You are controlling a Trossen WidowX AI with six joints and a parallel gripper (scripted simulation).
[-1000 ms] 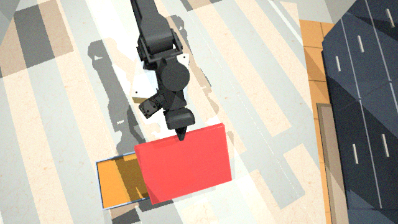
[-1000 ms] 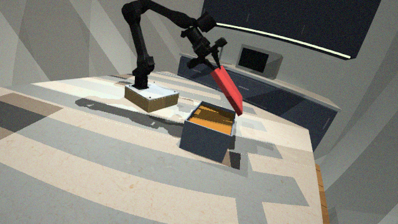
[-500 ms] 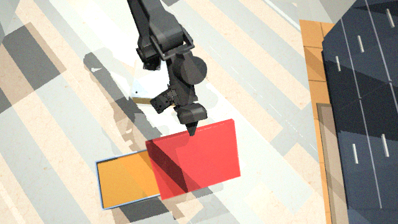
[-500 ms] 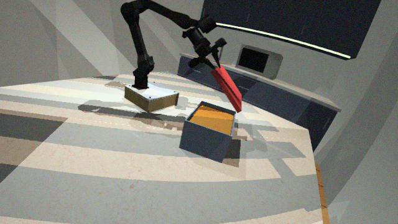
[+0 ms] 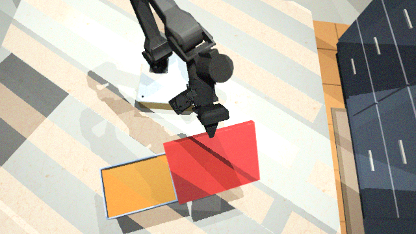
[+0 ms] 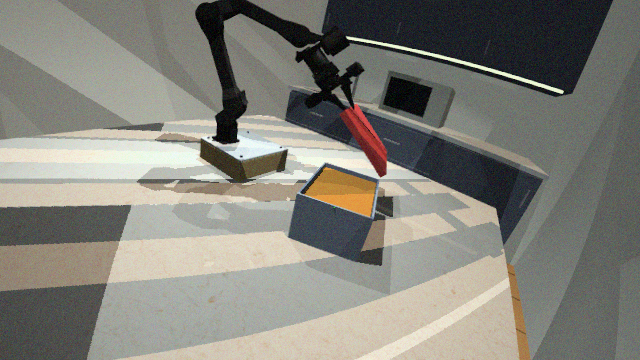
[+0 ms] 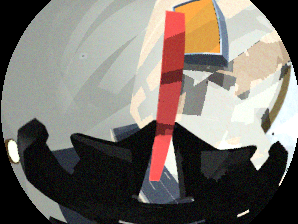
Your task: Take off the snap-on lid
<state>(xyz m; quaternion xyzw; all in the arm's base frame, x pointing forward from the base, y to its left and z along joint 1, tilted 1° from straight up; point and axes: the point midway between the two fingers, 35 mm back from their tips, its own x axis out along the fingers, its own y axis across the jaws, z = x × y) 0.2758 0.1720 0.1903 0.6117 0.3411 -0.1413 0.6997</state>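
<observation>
The red lid lies 6 cm ahead of my gripper tip, 5 cm below it and 2 cm to the left of it. Round my gripper tip: storage box: 19 cm to the right, 18 cm below, 12 cm ahead.
</observation>
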